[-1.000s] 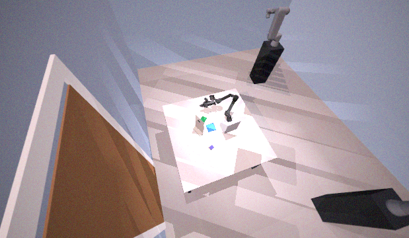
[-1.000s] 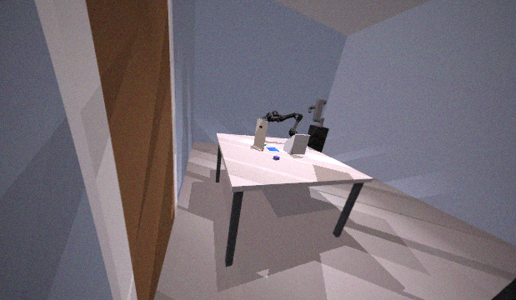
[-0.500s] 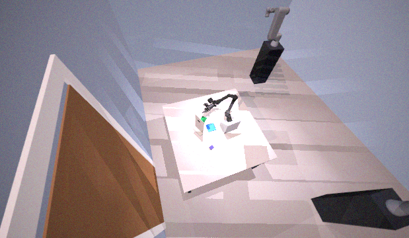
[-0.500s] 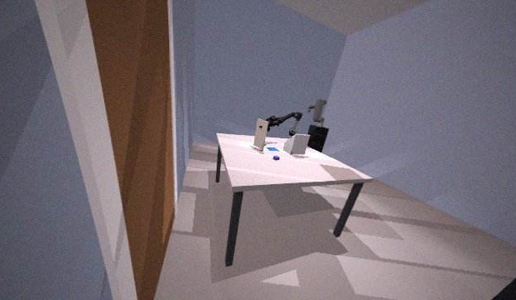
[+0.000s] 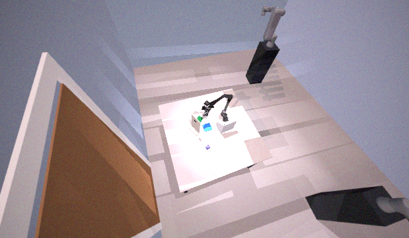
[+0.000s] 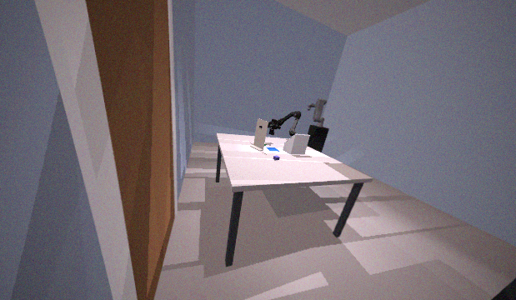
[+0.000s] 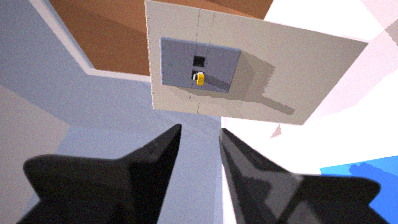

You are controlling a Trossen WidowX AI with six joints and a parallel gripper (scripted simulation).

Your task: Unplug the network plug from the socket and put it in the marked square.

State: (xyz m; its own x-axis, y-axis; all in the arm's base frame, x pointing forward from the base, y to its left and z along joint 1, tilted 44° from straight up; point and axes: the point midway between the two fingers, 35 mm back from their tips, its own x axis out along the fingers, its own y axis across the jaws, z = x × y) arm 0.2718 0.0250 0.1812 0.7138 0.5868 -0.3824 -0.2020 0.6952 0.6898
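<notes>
Now: the network plug 10 cm ahead of my gripper tip and 6 cm to the left of it. The rest, counted from my gripper tip: blue square: 24 cm below, 7 cm behind, 6 cm to the left; then beige panel: 12 cm ahead, 9 cm below, 7 cm to the left.
</notes>
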